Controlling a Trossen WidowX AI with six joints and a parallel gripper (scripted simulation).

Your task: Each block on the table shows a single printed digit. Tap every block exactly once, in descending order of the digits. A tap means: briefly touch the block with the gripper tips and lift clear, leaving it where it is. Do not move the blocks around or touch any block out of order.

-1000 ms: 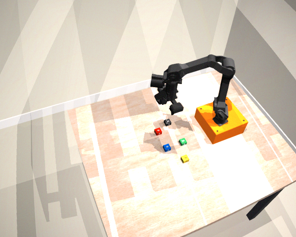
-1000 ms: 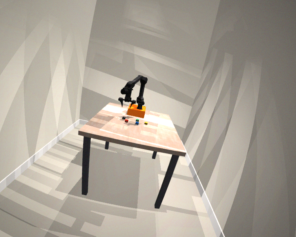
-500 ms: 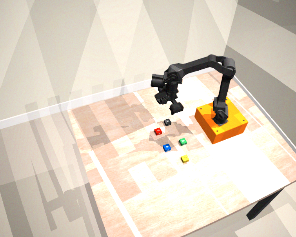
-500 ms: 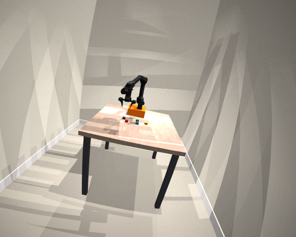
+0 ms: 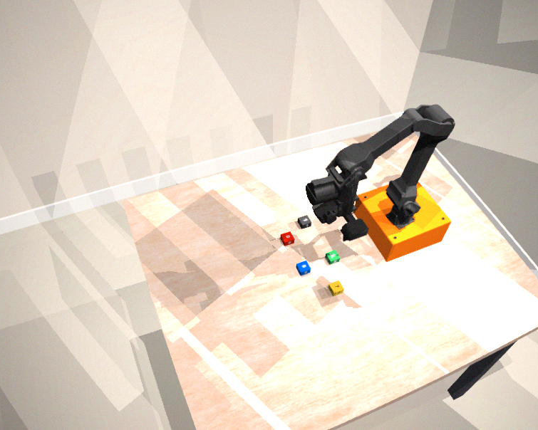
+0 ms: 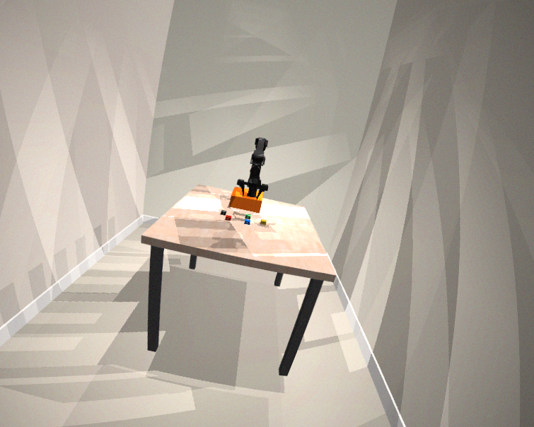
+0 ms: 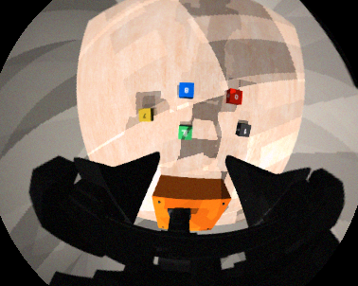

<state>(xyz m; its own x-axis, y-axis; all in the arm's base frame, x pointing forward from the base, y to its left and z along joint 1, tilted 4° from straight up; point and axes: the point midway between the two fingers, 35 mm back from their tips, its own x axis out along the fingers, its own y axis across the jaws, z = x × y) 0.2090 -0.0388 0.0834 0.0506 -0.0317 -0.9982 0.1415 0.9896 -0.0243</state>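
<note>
The green block is 10 mm ahead of my gripper tip, 10 mm to the left of it and 120 mm below it. Round my gripper tip: blue block (100 mm ahead, 110 mm below); yellow block (60 mm ahead, 100 mm to the left, 120 mm below); red block (80 mm ahead, 110 mm to the right, 110 mm below).
</note>
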